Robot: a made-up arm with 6 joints.
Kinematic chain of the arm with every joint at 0, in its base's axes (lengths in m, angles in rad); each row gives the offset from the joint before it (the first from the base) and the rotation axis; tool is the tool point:
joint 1: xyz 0 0 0.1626 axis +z
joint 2: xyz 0 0.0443 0 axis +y
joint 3: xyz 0 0 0.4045 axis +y
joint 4: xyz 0 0 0.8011 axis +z
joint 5: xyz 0 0 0 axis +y
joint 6: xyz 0 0 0.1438 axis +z
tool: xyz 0 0 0
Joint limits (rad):
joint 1: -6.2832..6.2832
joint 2: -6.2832..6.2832
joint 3: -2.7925..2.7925
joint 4: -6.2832..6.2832
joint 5: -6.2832..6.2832
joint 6: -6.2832..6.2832
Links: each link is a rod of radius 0.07 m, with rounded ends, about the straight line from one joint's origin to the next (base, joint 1, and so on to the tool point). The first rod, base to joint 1, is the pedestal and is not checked.
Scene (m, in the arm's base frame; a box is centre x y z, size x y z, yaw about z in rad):
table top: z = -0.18
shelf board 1: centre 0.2 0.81 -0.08 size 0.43 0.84 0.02 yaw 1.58
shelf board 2: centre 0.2 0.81 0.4 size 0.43 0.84 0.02 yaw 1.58
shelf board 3: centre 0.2 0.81 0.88 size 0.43 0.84 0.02 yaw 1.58
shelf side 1: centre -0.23 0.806 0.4 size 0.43 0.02 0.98 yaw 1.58
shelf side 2: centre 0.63 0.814 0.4 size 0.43 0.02 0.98 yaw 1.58
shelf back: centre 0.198 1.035 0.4 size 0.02 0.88 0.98 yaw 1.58
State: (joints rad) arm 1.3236 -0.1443 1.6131 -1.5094 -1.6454 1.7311
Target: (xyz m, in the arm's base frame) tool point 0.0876 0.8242 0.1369
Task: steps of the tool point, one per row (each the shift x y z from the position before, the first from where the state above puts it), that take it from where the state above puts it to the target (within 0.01 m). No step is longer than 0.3 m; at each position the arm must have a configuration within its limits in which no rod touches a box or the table.
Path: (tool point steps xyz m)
1: 0.0023 -0.1374 0.0795
2: -0.0099 -0.1377 0.0426
3: -0.0186 -0.1285 0.0081
4: -0.0230 -0.1113 -0.0217
5: 0.0856 0.1590 -0.1874
6: 0.0512 0.0589 -0.2246
7: 0.0075 -0.0352 -0.2117
8: 0.0064 0.1290 0.0248
9: -0.0001 0.1379 0.0000
10: -0.0100 0.1385 -0.0248

